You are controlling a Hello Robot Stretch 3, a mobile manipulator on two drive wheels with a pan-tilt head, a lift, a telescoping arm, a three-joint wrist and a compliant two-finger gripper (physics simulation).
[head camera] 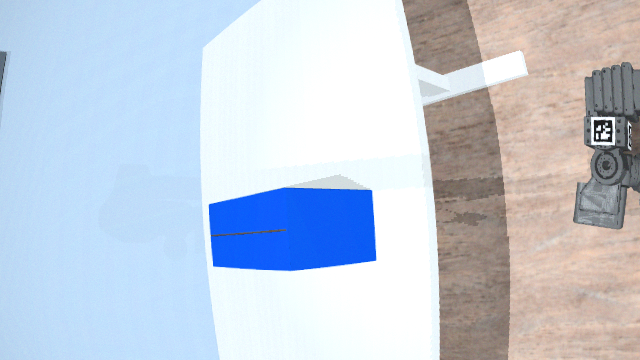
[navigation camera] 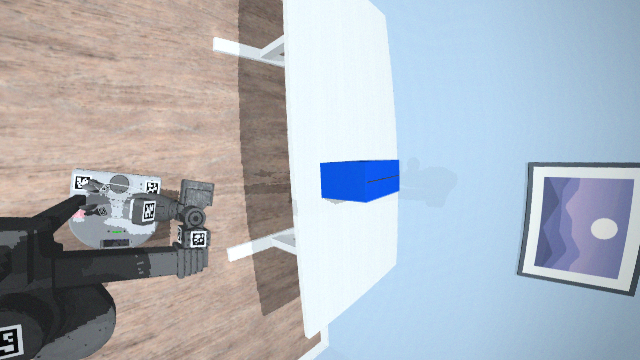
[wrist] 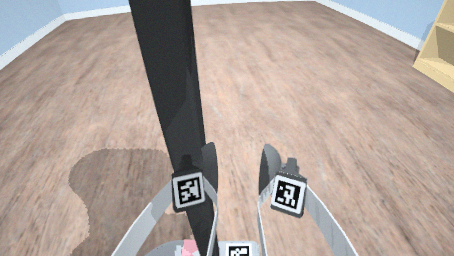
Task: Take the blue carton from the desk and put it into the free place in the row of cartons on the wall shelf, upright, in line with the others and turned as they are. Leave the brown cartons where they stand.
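Pixels of known places: gripper, fingertip midpoint: [navigation camera: 82, 196] [wrist: 238, 161]; robot's base at its link origin: [navigation camera: 119, 183].
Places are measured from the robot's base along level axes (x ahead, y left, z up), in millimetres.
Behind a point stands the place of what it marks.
Observation:
The blue carton [head camera: 330, 227] @[z 820, x 89, y -573 mm] [navigation camera: 344, 181] @[z 822, x 90, y -573 mm] stands on the white desk [head camera: 320, 100] @[z 720, x -131, y -733 mm] [navigation camera: 340, 100] @[z 720, x 407, y -648 mm]. A plain face is toward me, and a thin dark line runs along its top face. My gripper [wrist: 238, 161] @[z 559, x -11, y 79 mm] [navigation camera: 93, 196] @[z 559, x -11, y 79 mm] is open, with floor showing between its fingertips. In the navigation view it hangs over my own base, folded back beside the arm, away from the desk and well apart from the carton. In the head view the wrist shows at the right edge. The wall shelf, its row and the brown cartons do not show.
White desk feet [head camera: 505, 67] [navigation camera: 227, 46] stick out on the floor in front of the desk. A framed picture [navigation camera: 585, 227] @[z 1622, x -17, y -1272 mm] hangs on the blue wall behind. My base [navigation camera: 120, 225] @[z 159, x -163, y -13 mm] is below the gripper. A pale wooden shelf unit [wrist: 434, 71] @[z 54, x 1429, y 1284 mm] stands at the right in the wrist view.

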